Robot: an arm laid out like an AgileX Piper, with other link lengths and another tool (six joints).
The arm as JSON. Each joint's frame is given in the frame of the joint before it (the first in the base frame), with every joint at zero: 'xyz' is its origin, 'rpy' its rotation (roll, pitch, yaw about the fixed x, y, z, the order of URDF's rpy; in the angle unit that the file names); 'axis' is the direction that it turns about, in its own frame. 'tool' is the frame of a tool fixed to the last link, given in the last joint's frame.
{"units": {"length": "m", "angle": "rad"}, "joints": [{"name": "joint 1", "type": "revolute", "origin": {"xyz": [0.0, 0.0, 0.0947], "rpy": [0.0, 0.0, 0.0]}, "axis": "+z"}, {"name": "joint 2", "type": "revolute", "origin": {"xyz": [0.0, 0.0, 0.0], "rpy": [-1.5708, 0.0, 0.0]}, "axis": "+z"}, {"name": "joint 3", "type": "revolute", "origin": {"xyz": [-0.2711, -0.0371, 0.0], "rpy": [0.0, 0.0, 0.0]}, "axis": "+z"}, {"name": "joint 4", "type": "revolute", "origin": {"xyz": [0.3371, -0.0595, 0.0], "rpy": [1.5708, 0.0, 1.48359]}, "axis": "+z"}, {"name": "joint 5", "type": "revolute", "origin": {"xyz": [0.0, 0.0, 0.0], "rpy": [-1.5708, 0.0, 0.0]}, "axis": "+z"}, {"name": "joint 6", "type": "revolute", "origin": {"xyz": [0.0, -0.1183, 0.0], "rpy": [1.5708, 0.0, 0.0]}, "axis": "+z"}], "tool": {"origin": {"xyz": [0.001, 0.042, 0.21], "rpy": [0.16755, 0.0, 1.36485]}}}
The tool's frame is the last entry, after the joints.
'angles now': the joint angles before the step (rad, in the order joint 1, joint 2, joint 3, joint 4, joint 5, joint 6). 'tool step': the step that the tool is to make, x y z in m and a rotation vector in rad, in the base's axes. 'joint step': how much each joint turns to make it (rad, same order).
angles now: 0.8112, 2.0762, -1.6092, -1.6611, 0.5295, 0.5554
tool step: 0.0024, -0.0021, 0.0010, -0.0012, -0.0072, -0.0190
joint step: 0.0053, 0.0105, -0.0127, 0.0039, 0.0249, -0.0007
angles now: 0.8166, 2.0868, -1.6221, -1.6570, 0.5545, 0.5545
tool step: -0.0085, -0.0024, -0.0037, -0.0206, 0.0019, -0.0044
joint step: 0.0150, -0.0158, 0.0283, 0.0048, 0.0223, -0.0109
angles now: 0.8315, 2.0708, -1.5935, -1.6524, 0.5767, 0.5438
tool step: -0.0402, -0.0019, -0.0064, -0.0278, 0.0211, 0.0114
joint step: 0.0559, -0.0921, 0.1292, 0.0168, 0.0417, -0.0013
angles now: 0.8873, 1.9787, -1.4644, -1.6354, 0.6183, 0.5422
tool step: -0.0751, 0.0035, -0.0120, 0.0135, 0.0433, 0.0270
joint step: 0.1139, -0.1502, 0.2107, 0.0206, 0.0613, 0.0707
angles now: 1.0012, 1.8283, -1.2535, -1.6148, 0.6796, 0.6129
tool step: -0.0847, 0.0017, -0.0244, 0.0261, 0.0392, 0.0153
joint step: 0.1634, -0.1150, 0.2000, 0.0200, 0.1072, 0.1283
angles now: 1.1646, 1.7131, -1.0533, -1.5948, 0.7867, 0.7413
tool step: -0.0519, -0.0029, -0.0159, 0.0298, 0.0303, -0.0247
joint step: 0.1251, -0.0387, 0.0828, 0.0598, 0.1021, 0.0840
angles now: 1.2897, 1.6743, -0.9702, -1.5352, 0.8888, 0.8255
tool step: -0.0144, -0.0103, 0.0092, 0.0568, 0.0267, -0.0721
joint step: 0.0444, -0.0354, 0.0043, 0.0822, 0.0716, 0.0283
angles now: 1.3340, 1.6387, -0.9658, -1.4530, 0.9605, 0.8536
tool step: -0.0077, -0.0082, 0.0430, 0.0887, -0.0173, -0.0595
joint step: 0.0392, -0.0827, -0.0056, 0.0440, 0.0823, 0.0163
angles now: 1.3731, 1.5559, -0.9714, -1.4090, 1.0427, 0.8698
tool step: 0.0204, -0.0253, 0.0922, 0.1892, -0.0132, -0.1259
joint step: -0.0353, -0.1334, -0.0862, 0.0687, 0.0783, -0.0192
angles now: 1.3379, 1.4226, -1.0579, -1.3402, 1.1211, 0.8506
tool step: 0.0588, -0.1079, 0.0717, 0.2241, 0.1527, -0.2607
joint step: -0.2806, -0.1488, -0.1678, 0.2991, 0.0190, -0.1851
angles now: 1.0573, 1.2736, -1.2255, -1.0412, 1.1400, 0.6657
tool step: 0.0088, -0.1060, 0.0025, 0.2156, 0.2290, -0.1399
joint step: -0.4118, -0.1416, -0.0530, 0.4888, -0.0337, -0.3151
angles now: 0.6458, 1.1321, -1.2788, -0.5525, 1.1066, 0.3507
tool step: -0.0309, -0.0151, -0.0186, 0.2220, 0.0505, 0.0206
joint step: -0.2320, -0.2025, 0.1996, 0.3632, -0.1317, -0.1811
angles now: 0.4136, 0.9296, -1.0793, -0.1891, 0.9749, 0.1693
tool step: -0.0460, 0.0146, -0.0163, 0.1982, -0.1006, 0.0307
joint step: -0.0331, -0.3366, 0.3548, 0.1627, -0.1895, -0.0119
